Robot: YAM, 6 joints.
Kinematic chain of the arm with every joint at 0, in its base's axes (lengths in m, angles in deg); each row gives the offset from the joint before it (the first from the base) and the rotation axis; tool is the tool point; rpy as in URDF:
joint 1: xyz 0 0 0.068 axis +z
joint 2: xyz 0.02 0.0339 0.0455 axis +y
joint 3: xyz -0.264 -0.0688 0 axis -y
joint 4: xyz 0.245 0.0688 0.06 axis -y
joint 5: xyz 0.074 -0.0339 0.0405 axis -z
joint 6: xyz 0.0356 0 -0.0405 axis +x
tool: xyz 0 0 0 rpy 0 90 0
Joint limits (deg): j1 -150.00..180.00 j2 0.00..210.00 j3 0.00..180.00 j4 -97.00..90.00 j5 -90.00..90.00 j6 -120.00..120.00
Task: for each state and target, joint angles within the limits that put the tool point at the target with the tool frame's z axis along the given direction. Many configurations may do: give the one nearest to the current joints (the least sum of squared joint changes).
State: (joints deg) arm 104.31 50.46 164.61 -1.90 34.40 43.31
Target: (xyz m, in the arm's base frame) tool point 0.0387 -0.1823 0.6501 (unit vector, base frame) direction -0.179 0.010 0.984
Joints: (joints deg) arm 103.86 41.78 121.48 7.24 -9.87 43.31
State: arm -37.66 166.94 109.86 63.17 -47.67 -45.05
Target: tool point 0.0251 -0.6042 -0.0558 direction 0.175 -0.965 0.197
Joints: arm -88.10 197.11 156.65 51.94 -8.22 -45.05
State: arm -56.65 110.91 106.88 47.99 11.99 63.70
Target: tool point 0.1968 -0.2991 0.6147 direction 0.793 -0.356 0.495
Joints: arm -59.52 109.66 145.68 -1.10 -30.18 63.70
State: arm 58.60 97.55 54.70 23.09 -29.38 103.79
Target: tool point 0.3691 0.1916 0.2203 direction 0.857 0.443 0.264
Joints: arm 27.44 112.37 57.37 70.30 0.10 103.79
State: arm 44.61 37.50 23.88 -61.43 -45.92 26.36
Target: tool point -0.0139 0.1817 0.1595 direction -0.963 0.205 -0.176
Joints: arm 83.34 68.69 24.41 -18.16 -78.55 26.36
